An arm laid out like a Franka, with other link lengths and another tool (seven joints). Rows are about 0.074 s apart.
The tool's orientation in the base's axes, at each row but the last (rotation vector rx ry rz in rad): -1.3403 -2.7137 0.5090; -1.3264 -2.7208 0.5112; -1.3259 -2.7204 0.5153; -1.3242 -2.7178 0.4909
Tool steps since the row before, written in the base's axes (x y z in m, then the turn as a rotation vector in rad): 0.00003 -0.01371 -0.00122 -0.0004 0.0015 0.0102; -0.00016 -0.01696 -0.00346 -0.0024 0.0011 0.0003; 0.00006 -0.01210 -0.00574 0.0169 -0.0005 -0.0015; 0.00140 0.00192 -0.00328 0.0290 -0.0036 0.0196
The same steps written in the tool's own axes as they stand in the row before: -0.01066 -0.00732 0.00473 0.0006 -0.0028 -0.0099; -0.01280 -0.00869 0.00777 0.0023 -0.0013 -0.0001; -0.00897 -0.00498 0.00861 -0.0108 0.0129 -0.0020; 0.00085 0.00320 0.00233 -0.0222 0.0135 -0.0237
